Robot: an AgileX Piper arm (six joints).
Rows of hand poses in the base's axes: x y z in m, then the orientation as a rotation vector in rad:
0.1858, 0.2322, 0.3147, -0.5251, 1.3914, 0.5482
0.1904, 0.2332, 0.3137, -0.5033, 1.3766, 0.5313
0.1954, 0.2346, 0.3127, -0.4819, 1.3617, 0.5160
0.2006, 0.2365, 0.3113, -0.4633, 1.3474, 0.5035
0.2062, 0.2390, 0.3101, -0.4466, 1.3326, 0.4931
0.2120, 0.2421, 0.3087, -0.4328, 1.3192, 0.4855
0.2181, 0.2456, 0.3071, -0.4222, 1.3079, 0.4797
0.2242, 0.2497, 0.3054, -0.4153, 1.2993, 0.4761
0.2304, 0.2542, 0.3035, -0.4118, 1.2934, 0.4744
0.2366, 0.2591, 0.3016, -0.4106, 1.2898, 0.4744
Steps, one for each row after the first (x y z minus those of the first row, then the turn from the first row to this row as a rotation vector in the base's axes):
0.0046, 0.0010, -0.0010, 0.0107, -0.0165, -0.0231
0.0096, 0.0024, -0.0020, 0.0220, -0.0325, -0.0450
0.0148, 0.0043, -0.0034, 0.0327, -0.0473, -0.0634
0.0204, 0.0068, -0.0046, 0.0434, -0.0621, -0.0792
0.0262, 0.0099, -0.0060, 0.0532, -0.0750, -0.0915
0.0323, 0.0134, -0.0076, 0.0611, -0.0859, -0.1008
0.0384, 0.0175, -0.0093, 0.0667, -0.0940, -0.1067
0.0446, 0.0220, -0.0112, 0.0701, -0.0995, -0.1094
0.0508, 0.0269, -0.0131, 0.0722, -0.1026, -0.1098

